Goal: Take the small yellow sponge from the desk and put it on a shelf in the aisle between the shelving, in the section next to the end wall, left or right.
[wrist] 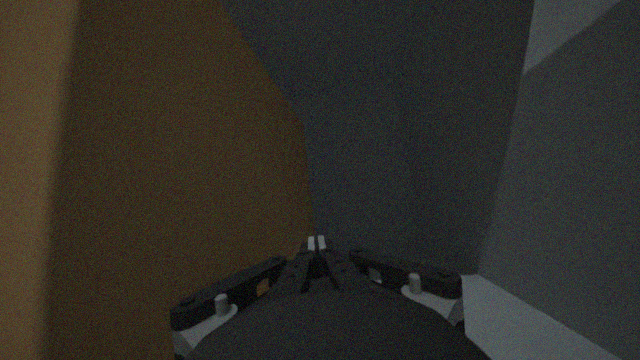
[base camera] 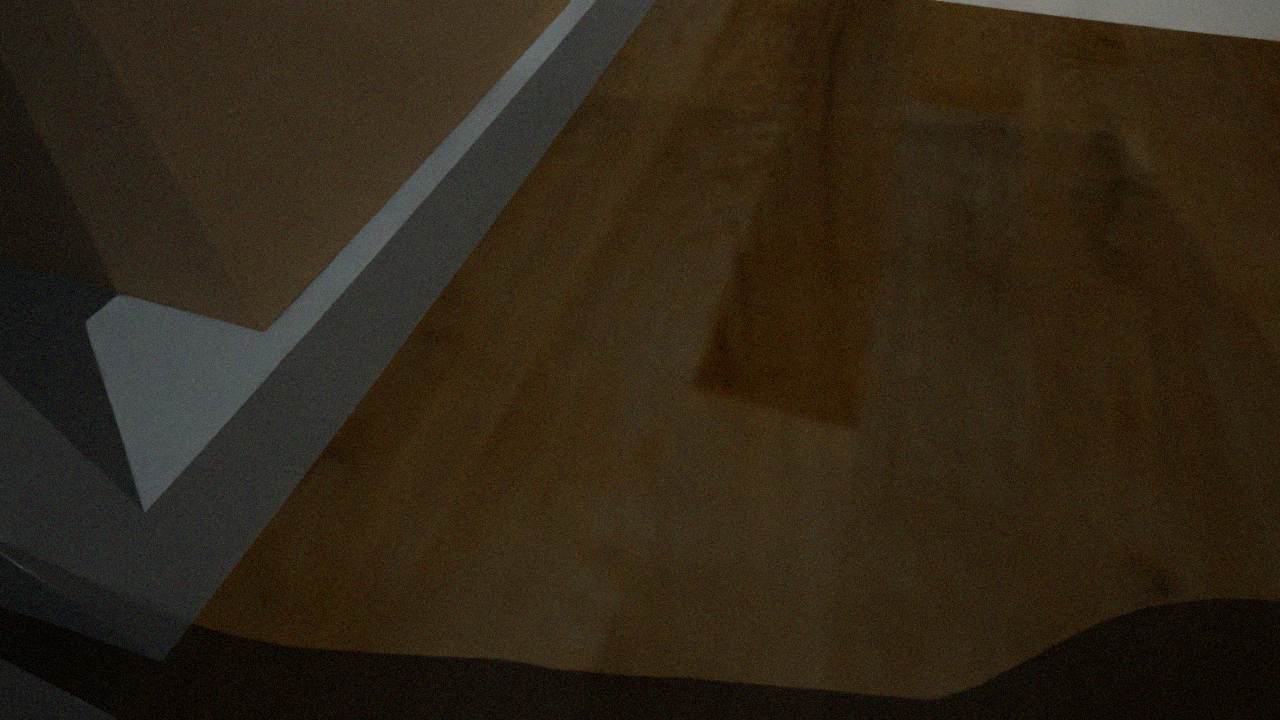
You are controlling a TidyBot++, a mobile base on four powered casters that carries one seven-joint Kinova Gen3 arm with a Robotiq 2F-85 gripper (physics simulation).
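Frame: origin at the arm's base, x left, y back, z up, level; metres.
Seen in the pictures: gripper, between the fingertips: [wrist: 316, 246].
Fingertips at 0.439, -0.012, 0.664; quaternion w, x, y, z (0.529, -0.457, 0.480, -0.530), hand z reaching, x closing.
Observation:
A point is followed by its place in that frame, as x, y, z.
My gripper [wrist: 316, 246] @[0.439, -0.012, 0.664] is shut, its two pale fingertips together with nothing between them. In the wrist view it points into a shelf compartment, in the gap between a large orange-brown box on the left and a grey side panel on the right. The small yellow sponge does not show in either view. The light grey shelf board [base camera: 196, 385] [wrist: 520, 310] shows at the lower right of the wrist view and at the left of the base view. The desk does not show.
The orange-brown box [base camera: 313, 134] [wrist: 190, 150] stands close on the gripper's left. The grey side panel [wrist: 565, 165] @[0.372, -0.184, 0.707] rises on the right, with a dark grey surface [wrist: 400, 125] @[0.684, -0.261, 0.878] ahead. Wooden floor [base camera: 939, 358] @[-0.190, -0.438, -0.402] runs beside the shelving. A pale wall [base camera: 1163, 10] @[-0.531, -0.961, -0.384] shows at the top right.

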